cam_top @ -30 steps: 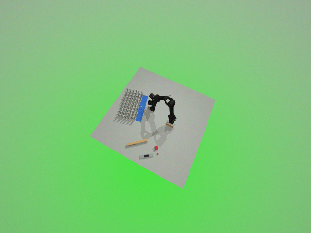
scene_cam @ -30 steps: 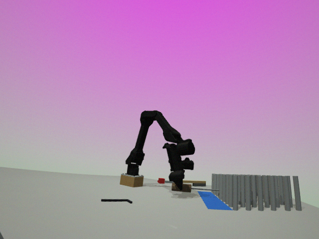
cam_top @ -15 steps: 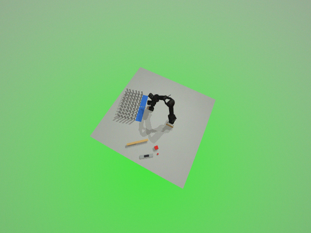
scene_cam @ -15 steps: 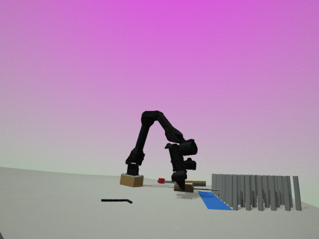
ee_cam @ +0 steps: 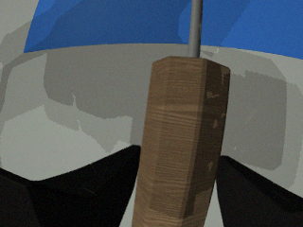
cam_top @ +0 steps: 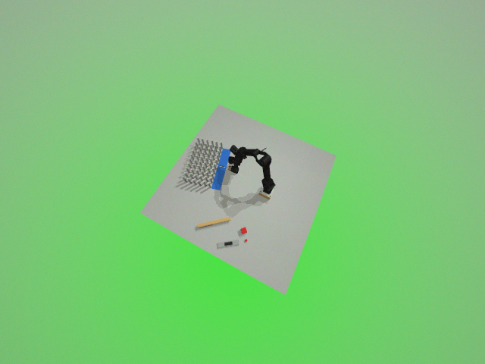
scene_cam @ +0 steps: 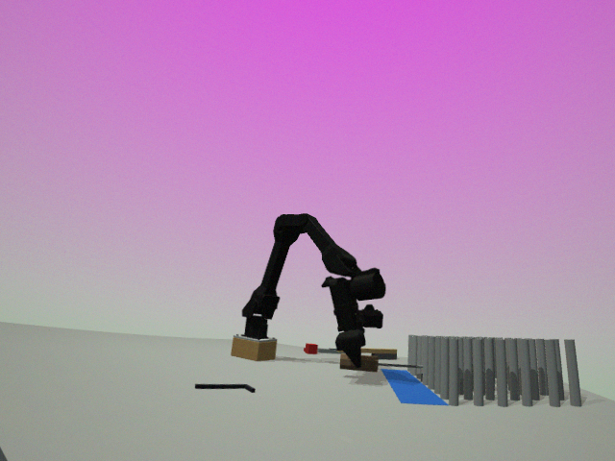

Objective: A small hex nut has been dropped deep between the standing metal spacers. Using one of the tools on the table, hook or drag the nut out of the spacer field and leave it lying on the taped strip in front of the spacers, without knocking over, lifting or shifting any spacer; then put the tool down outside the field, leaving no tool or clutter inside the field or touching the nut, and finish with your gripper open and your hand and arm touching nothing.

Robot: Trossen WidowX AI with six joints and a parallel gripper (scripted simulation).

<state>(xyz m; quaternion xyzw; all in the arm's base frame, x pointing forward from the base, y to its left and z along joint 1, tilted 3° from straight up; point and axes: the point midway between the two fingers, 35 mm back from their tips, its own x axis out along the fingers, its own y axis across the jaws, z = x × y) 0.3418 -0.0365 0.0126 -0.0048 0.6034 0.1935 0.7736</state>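
The blue taped strip lies 110 mm ahead of my gripper tip, 40 mm below it and 30 mm to the left of it. Round my gripper tip: wooden-handled hook tool (100 mm ahead, 30 mm to the left); then black bent bar (310 mm to the right, 110 mm behind, 30 mm below); then hex nut (260 mm ahead, 80 mm to the left, 30 mm below).
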